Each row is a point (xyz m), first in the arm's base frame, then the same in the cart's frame.
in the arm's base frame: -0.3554 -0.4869 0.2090
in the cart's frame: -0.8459 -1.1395 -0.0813
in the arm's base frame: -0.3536 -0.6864 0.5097
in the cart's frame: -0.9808 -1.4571 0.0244
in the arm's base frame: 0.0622 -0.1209 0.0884
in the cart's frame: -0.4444 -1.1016 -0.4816
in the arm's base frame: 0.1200 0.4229 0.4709
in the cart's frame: 0.1644 -1.3324 -0.3351
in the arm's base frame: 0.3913 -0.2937 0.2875
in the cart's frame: -0.5175 -1.4465 -0.7129
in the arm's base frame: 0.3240 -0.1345 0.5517
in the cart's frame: -0.3244 -1.6179 -0.5312
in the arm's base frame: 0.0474 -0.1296 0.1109
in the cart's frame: -0.4510 -1.1182 -0.4596
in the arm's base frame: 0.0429 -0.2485 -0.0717
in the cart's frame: -0.6017 -0.9825 -0.5395
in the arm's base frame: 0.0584 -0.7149 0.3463
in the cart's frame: -0.9698 -1.4750 -0.4192
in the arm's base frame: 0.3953 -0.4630 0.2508
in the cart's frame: -0.6875 -1.4565 -0.7448
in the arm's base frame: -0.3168 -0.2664 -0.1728
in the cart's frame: -0.6994 -0.7599 -0.2553
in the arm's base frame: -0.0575 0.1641 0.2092
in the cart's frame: -0.1660 -1.0944 -0.3010
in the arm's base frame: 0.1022 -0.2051 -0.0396
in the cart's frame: -0.5435 -1.0231 -0.5769
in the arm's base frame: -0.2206 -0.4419 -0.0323
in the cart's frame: -0.8258 -0.9646 -0.2990
